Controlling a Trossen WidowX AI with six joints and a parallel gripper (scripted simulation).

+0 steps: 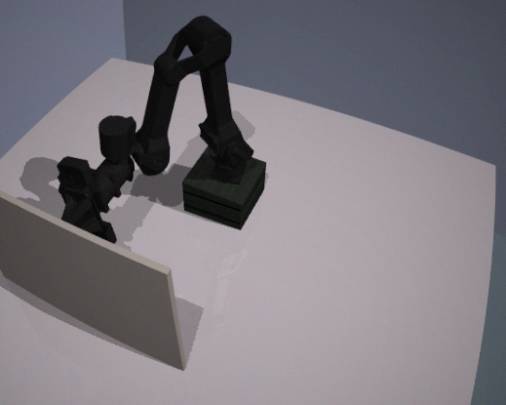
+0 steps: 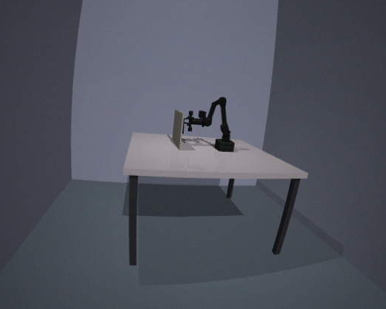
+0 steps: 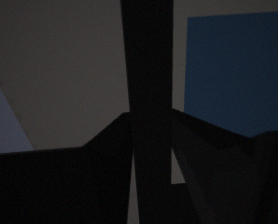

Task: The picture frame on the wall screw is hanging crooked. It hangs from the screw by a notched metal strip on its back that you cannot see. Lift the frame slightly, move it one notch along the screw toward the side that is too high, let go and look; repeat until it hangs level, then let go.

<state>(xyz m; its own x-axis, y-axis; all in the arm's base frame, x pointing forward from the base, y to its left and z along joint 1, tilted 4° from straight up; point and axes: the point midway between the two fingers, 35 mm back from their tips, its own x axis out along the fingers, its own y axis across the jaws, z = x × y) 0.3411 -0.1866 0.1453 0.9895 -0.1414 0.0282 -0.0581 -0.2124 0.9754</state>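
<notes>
My gripper tip is 10 mm short of the picture frame, 10 mm to the right of it and 50 mm above it. Also, from my gripper tip: wall panel: 20 mm ahead, 70 mm below.
</notes>
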